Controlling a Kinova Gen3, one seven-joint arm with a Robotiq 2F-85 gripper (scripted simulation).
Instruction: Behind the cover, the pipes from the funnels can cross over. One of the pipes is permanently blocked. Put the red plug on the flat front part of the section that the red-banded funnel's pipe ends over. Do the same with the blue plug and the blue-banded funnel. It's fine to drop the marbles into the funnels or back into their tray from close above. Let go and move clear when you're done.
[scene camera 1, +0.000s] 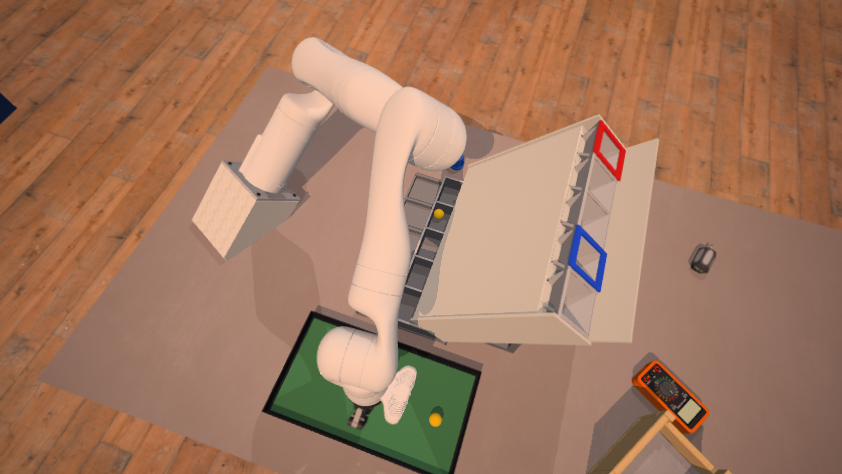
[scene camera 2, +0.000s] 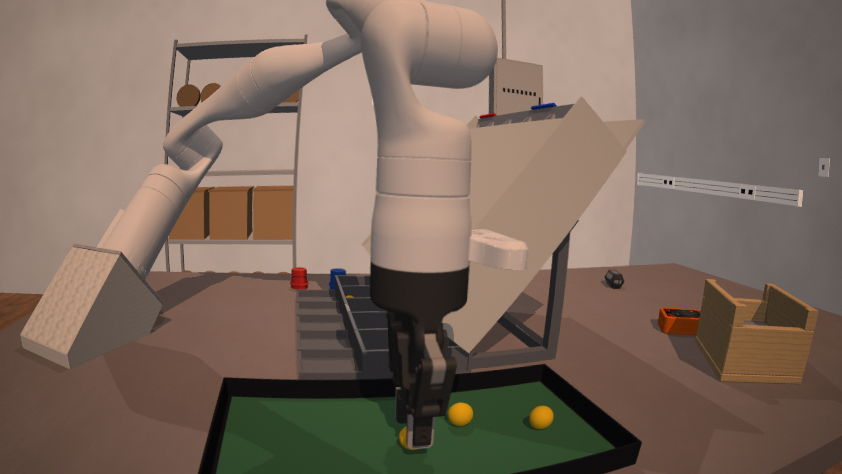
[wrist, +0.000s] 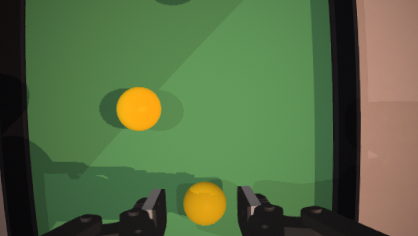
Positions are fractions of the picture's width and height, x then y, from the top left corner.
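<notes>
Visible: my gripper (scene camera 2: 0.49, 0.91) and (wrist: 0.48, 0.87). A wooden crate (scene camera 2: 0.87, 0.74) is present; the crate is out of frame in the wrist view. Also seen: a yellow marble (wrist: 0.49, 0.85) and a yellow marble (wrist: 0.33, 0.46).
</notes>
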